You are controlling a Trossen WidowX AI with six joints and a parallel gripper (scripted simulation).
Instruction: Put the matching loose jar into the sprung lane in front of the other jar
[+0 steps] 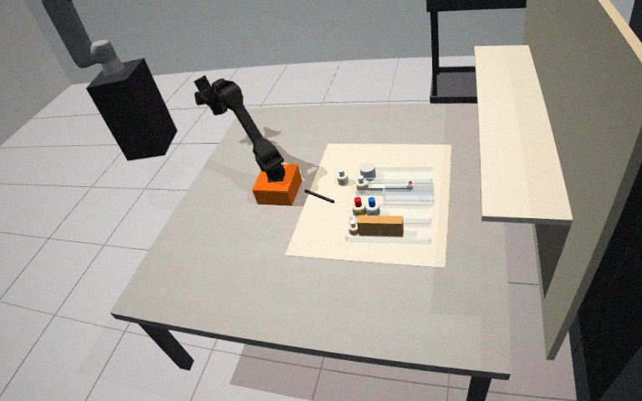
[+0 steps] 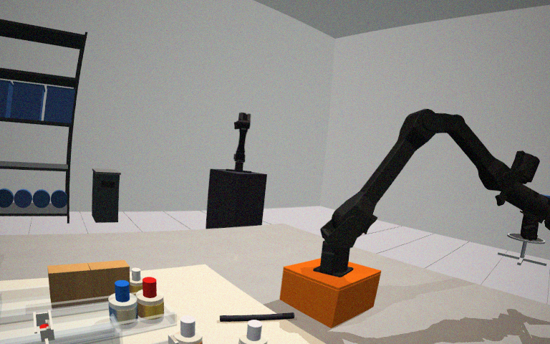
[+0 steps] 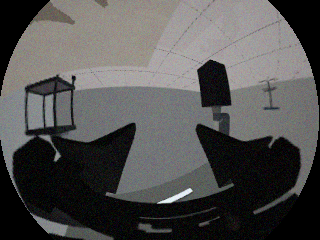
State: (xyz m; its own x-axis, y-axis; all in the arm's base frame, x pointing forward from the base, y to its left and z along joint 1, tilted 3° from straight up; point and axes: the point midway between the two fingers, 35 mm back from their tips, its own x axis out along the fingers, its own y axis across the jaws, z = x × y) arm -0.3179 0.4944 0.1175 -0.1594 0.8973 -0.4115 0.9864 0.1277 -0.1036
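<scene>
Now: gripper tip 680 mm short of the grey-topped cylinder, 490 mm to the left of it and 190 mm above it. Also, from my gripper tip: black rod (580 mm to the right, 480 mm ahead, 210 mm below); clear sprung lane (800 mm ahead, 610 mm to the right, 200 mm below); small jar (780 mm to the right, 620 mm ahead, 180 mm below).
</scene>
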